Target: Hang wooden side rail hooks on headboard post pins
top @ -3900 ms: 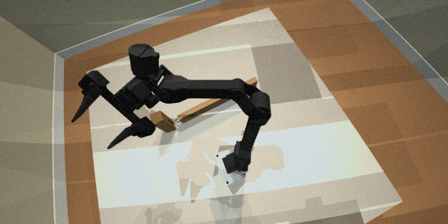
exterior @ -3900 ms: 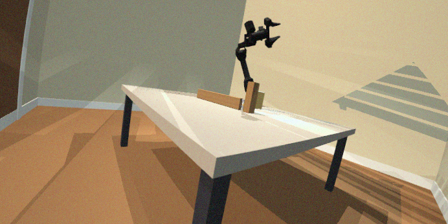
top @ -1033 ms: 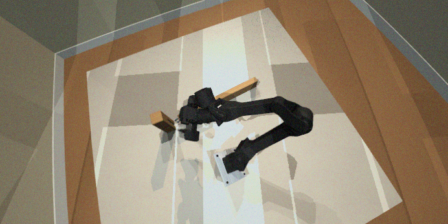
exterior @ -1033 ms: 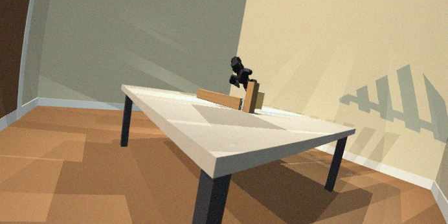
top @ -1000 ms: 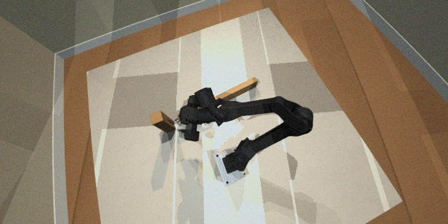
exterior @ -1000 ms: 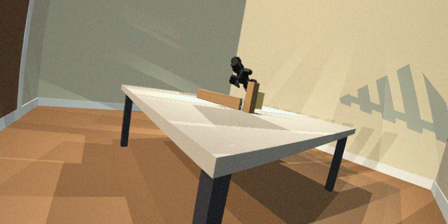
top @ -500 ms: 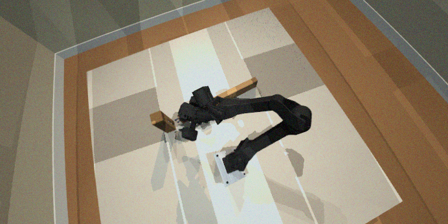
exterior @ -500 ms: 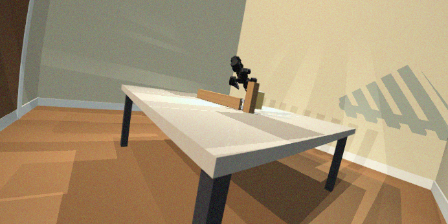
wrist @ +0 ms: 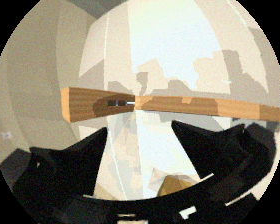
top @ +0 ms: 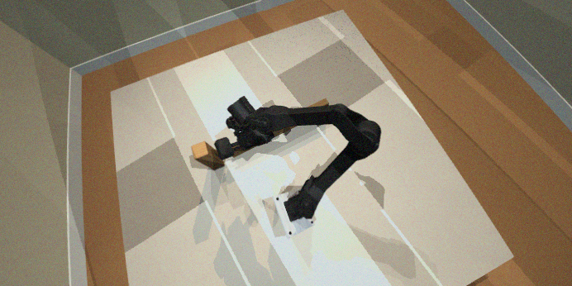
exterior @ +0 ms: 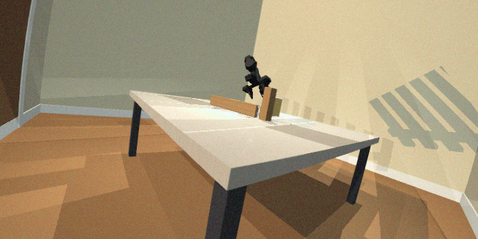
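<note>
Right now the headboard post is 2 cm ahead of my gripper tip, 10 cm to the left of it and 3 cm below it.
</note>
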